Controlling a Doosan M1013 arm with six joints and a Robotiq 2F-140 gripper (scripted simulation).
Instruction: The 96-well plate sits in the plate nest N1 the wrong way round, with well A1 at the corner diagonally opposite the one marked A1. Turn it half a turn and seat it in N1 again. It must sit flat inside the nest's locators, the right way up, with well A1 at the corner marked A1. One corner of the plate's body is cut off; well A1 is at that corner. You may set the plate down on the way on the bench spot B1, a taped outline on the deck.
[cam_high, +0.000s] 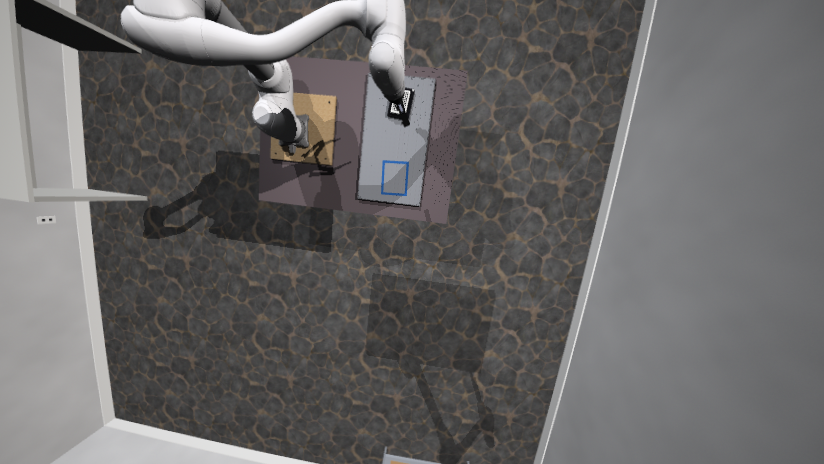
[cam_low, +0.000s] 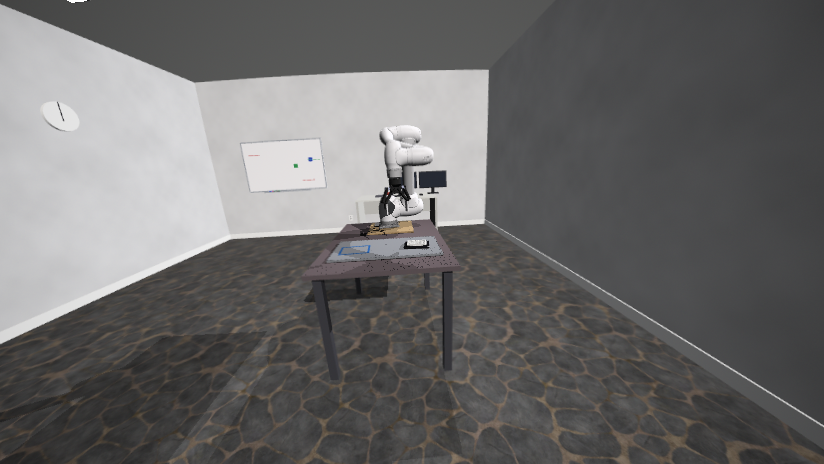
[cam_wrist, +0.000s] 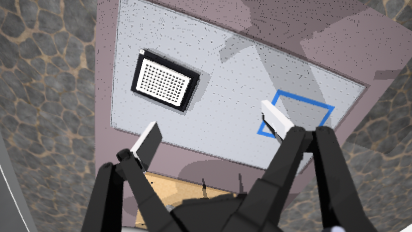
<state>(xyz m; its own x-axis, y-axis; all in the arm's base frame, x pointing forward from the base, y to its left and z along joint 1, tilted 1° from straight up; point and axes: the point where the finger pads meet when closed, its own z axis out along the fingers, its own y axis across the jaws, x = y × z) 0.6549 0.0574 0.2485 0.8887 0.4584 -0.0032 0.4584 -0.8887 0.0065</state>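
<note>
Now: hand 3 cm past the white 96-well plate, 12 cm to the right of it and 23 cm above it. Also, from my hand: small white corner mark: 3 cm ahead, 19 cm to the left, 24 cm below; then black plate nest N1: 3 cm behind, 12 cm to the left, 24 cm below.
</note>
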